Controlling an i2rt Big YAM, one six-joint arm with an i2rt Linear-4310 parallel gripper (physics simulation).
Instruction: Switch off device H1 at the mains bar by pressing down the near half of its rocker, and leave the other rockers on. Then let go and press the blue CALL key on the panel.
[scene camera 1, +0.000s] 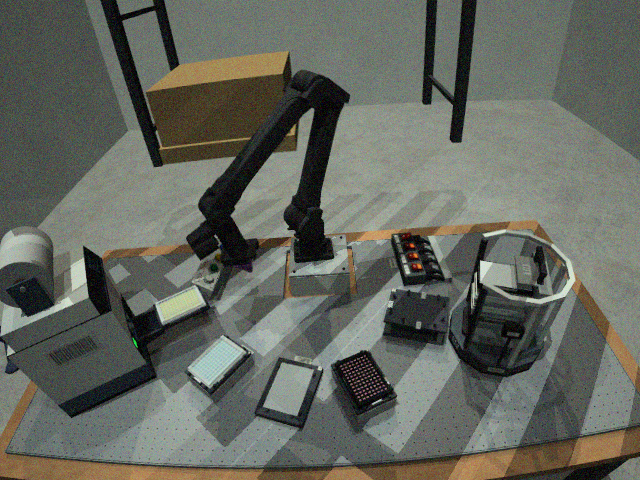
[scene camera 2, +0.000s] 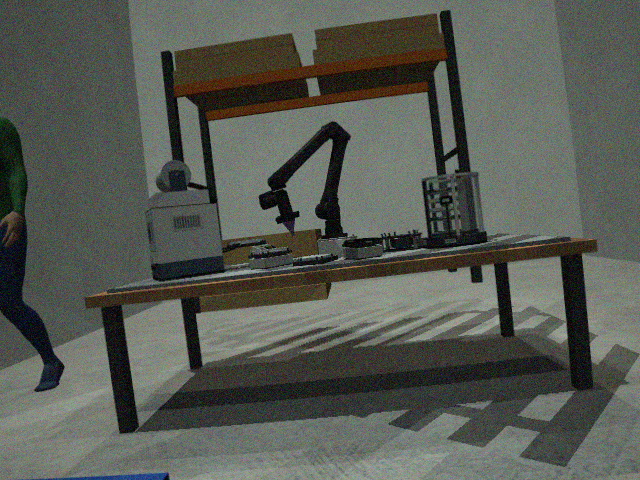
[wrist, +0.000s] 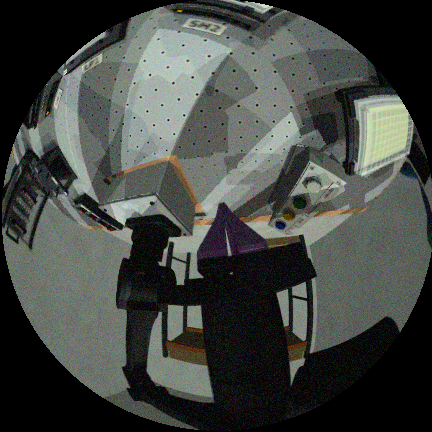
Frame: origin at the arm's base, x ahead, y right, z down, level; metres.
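Where they show: gripper, fingertip midpoint: (scene camera 1: 251, 270) (scene camera 2: 293, 235) (wrist: 221, 205); arm's base, origin of the base link: (scene camera 1: 313, 251) (scene camera 2: 334, 237) (wrist: 152, 224).
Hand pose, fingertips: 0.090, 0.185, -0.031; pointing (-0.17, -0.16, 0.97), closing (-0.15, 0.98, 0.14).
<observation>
Things, the pixels of their top centre, and the offset from my fingertips, as dx, dy, dz. "spot": a spot on its surface instead.
- mains bar, surface spot: (scene camera 1: 419, 276) spot: +0.030, -0.492, +0.073
- panel, middle of its top: (wrist: 305, 217) (scene camera 1: 208, 257) (scene camera 2: 263, 244) -0.109, +0.152, +0.024
- blue CALL key, middle of its top: (wrist: 280, 228) -0.179, +0.116, +0.033
- plate with a yellow grid, middle of its top: (scene camera 1: 179, 302) (scene camera 2: 246, 240) +0.106, +0.196, -0.006
- grey machine, middle of its top: (scene camera 1: 16, 242) (scene camera 2: 174, 163) +0.226, +0.429, -0.348
- dark rack, middle of its top: (scene camera 1: 418, 305) (wrist: 42, 186) (scene camera 2: 399, 231) +0.173, -0.445, +0.032
- clear-walled device, middle of its top: (scene camera 1: 523, 257) (scene camera 2: 446, 171) +0.260, -0.643, -0.181
The mains bar (scene camera 1: 419, 276) (wrist: 98, 212) lies right of the arm base in scene camera 1. Several rockers glow orange-red there; the farthest looks dimmer, and I cannot read which is H1. The panel (scene camera 1: 202, 283) (wrist: 327, 187) lies left of the base, with white, green (scene camera 1: 213, 267) (wrist: 300, 201), yellow (scene camera 1: 218, 256) (wrist: 288, 214) and blue keys. The blue CALL key (wrist: 280, 225) shows at the panel's far end in the wrist view. My gripper (scene camera 1: 249, 267) (scene camera 2: 292, 234) (wrist: 221, 205) is shut and empty, purple fingertips together, above the table between panel and base, apart from the keys.
The arm base block (scene camera 1: 318, 284) (wrist: 132, 182) stands between panel and bar. A plate with a yellow grid (scene camera 1: 180, 305) (wrist: 387, 135) sits beside the panel, by the grey machine (scene camera 1: 77, 356) (scene camera 2: 186, 242). A dark rack (scene camera 1: 417, 310) and a clear-walled device (scene camera 1: 560, 291) (scene camera 2: 480, 206) stand near the bar.
</observation>
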